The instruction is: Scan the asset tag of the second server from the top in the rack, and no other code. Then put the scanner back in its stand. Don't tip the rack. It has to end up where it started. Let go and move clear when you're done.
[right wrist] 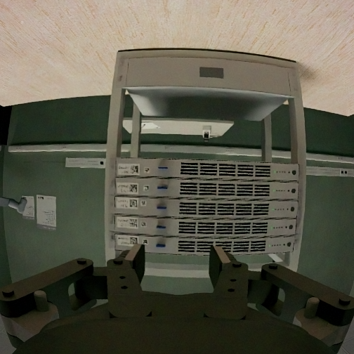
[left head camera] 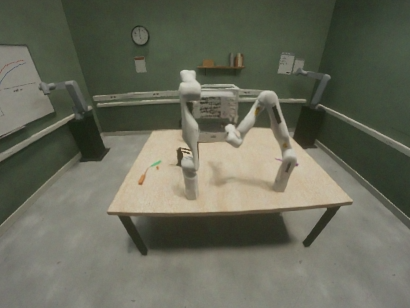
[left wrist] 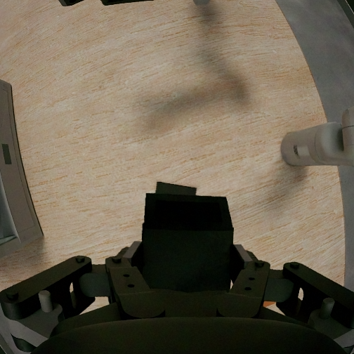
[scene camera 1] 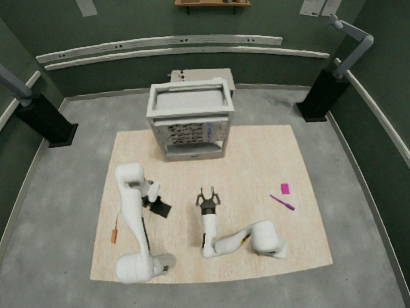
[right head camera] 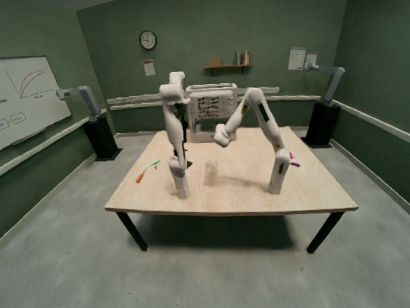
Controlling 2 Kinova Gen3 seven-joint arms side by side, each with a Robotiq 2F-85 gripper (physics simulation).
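Places are measured from the left arm's base along level axes (x ahead, y left, z up), in centimetres.
Pixels of known places: left gripper, fingertip midpoint: [right head camera: 181, 122]; right gripper, fingertip midpoint: [left head camera: 226, 121] [scene camera 1: 207, 186] [right head camera: 220, 120]; left arm's base, origin of the base link: [left head camera: 192, 195] [right head camera: 184, 194]; right arm's base, origin of the base link: [left head camera: 278, 187] [right head camera: 274, 189].
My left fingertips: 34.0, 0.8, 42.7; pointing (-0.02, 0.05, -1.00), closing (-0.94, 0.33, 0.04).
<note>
For each thing: its middle in the pictures, then the offset to it from my left fingertips, as dx, dy, dz. Level surfaces: height alone.
- pale rack, body centre: [scene camera 1: 192, 126] [right head camera: 212, 113] [left head camera: 212, 114] +56.0, -24.4, -13.5
- flat black base, its level: dz -41.5
- orange-handled tool, body centre: [scene camera 1: 115, 229] [left head camera: 144, 175] -11.2, +40.2, -41.3
- green item, body centre: [left head camera: 155, 163] +5.9, +33.9, -42.2
- purple tool, body centre: [scene camera 1: 282, 202] -1.6, -90.1, -41.9
- magenta block, body centre: [scene camera 1: 285, 188] +8.9, -96.0, -42.0
The pale rack [left head camera: 212, 135] [scene camera 1: 195, 156] [right wrist: 114, 145] stands upright at the table's back. In the right wrist view it appears inverted; the second server from the top [right wrist: 215, 226] carries a larger label with a code [right wrist: 127, 222] and a smaller code [right wrist: 145, 225] beside it. My left gripper [left wrist: 186, 256] is shut on the black scanner [left wrist: 187, 272], above the table at the picture's left. A flat black base [scene camera 1: 160, 207], apparently the stand's, lies near it; whether scanner and stand touch is hidden. My right gripper [scene camera 1: 207, 190] [right wrist: 176, 258] is open and empty, facing the rack from the front.
An orange-handled tool [left head camera: 142, 179] [scene camera 1: 114, 236] and a green item [left head camera: 156, 163] lie at the left. A purple tool [scene camera 1: 285, 203] and a magenta block [scene camera 1: 285, 188] lie at the right. A pale cabinet [scene camera 1: 225, 75] stands behind the rack.
</note>
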